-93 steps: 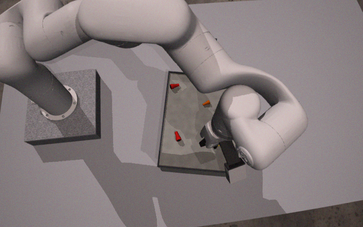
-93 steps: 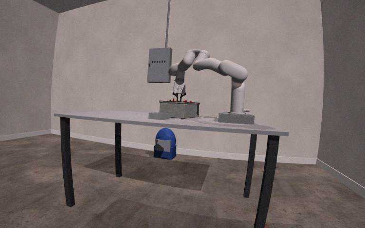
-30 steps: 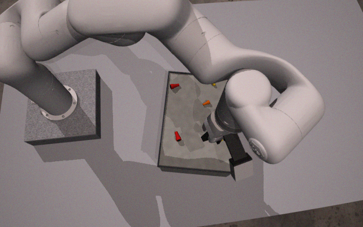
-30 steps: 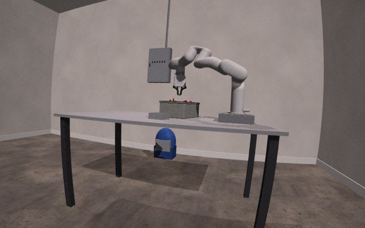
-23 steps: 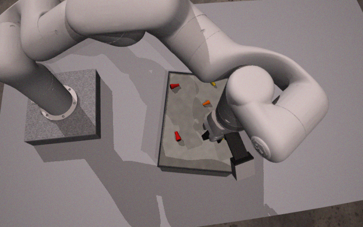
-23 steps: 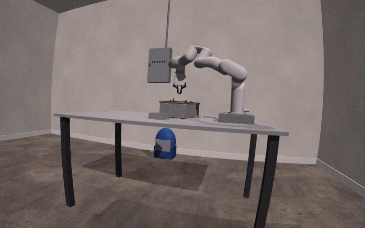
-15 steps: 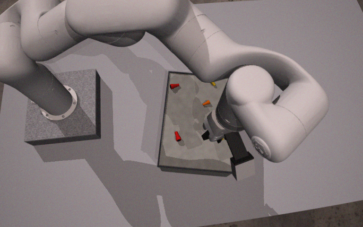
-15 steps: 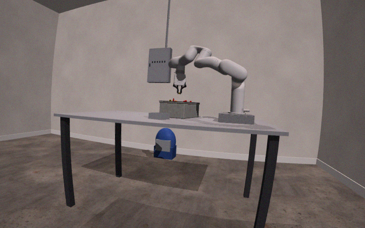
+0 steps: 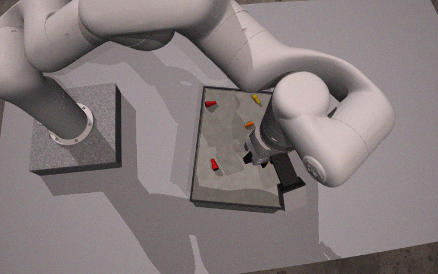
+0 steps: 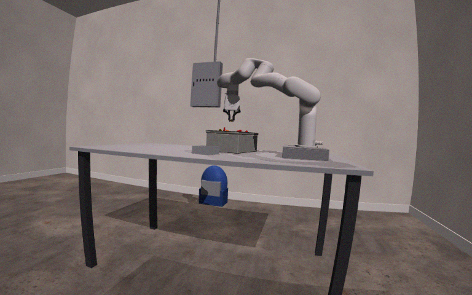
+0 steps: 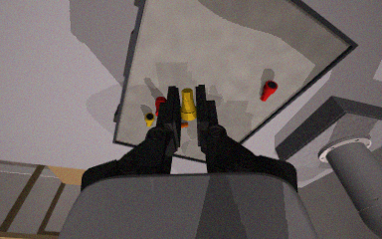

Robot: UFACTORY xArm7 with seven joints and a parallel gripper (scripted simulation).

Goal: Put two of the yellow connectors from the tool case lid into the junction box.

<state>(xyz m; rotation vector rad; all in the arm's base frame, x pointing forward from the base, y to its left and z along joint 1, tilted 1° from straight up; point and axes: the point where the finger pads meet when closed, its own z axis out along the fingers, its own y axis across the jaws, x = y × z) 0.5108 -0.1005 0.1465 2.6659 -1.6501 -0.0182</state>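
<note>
The orange connector is 110 mm to the left of my hand, 90 mm below it and 30 mm behind it. The rest, counted from my hand: tool case (120 mm below, 60 mm to the left, 40 mm behind).
</note>
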